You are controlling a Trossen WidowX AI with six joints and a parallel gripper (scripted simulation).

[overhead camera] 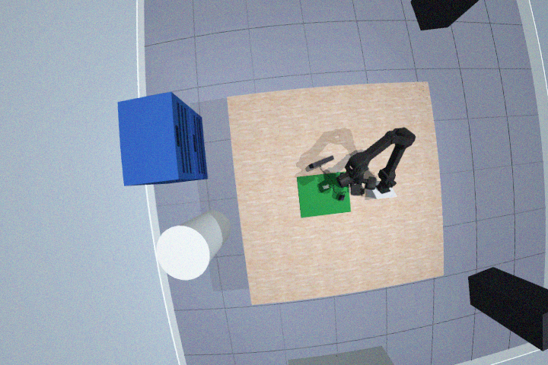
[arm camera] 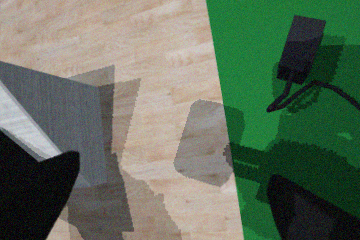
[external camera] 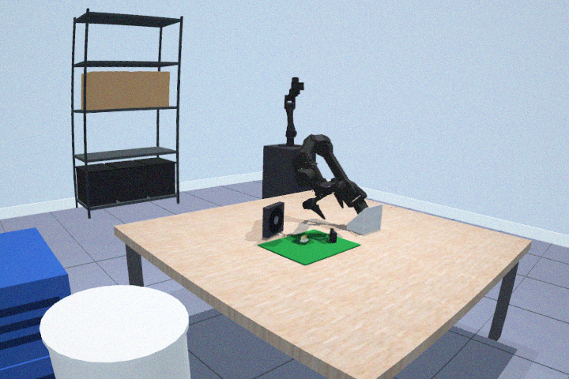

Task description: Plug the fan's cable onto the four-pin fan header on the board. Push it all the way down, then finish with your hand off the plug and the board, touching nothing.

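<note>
My gripper tip is 80 mm short of the plug, 50 mm to the right of it and 60 mm above it. Also, from my gripper tip: black fan 160 mm ahead, 170 mm to the right, 30 mm below; then green board 170 mm ahead, 10 mm to the left, 100 mm below.
</note>
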